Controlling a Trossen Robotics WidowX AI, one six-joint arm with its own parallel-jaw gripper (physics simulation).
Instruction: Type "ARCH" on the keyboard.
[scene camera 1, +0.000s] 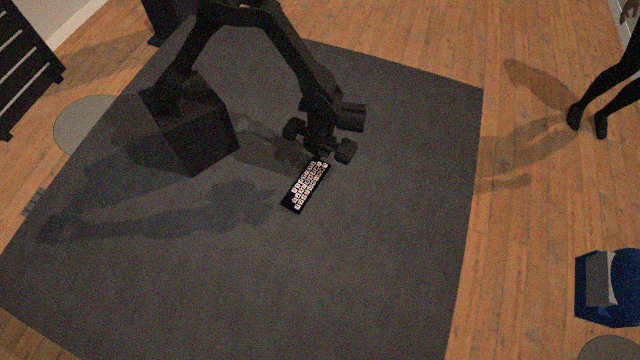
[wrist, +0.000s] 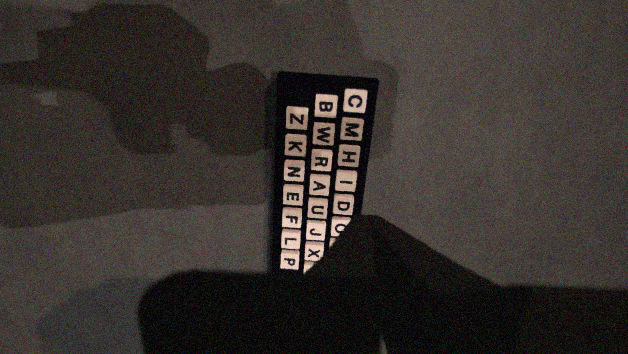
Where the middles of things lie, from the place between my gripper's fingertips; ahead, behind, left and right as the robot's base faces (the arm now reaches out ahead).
The black keyboard (wrist: 324, 123) lies 20 mm behind my hand, 40 mm to the right of it and 100 mm below it.
